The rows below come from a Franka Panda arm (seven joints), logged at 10 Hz.
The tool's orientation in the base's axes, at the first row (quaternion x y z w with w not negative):
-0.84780, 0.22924, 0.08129, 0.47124
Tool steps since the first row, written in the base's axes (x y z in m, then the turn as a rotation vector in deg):
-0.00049, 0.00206, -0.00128, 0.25, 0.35, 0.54
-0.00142, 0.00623, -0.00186, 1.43, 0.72, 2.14
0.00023, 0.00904, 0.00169, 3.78, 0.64, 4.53
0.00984, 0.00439, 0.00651, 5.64, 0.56, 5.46
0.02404, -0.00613, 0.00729, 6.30, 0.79, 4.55
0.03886, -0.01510, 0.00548, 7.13, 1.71, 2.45
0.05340, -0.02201, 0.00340, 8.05, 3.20, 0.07
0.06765, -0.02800, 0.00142, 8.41, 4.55, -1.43
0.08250, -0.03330, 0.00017, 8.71, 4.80, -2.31
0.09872, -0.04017, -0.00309, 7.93, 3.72, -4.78
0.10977, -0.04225, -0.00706, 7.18, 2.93, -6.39
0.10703, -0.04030, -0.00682, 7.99, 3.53, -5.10
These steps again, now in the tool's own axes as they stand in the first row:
-0.00062, 0.00027, 0.00238, -0.08, -0.69, 0.02
-0.00254, -0.00073, 0.00611, 0.28, -2.62, -0.45
-0.00322, -0.00547, 0.00666, 1.53, -5.50, -1.63
0.00500, -0.01152, 0.00091, 2.87, -7.04, -2.05
0.02053, -0.01398, -0.00720, 3.70, -6.75, -1.32
0.03704, -0.01545, -0.01256, 4.89, -5.95, 0.66
0.05275, -0.01752, -0.01608, 6.07, -5.24, 3.27
0.06788, -0.01994, -0.01890, 6.50, -4.87, 5.24
0.08307, -0.02351, -0.02149, 7.00, -4.46, 5.95
0.10067, -0.02548, -0.02420, 7.52, -1.73, 6.33
0.11247, -0.02666, -0.02292, 7.68, 0.21, 6.48
0.10936, -0.02644, -0.02163, 7.75, -1.42, 6.34

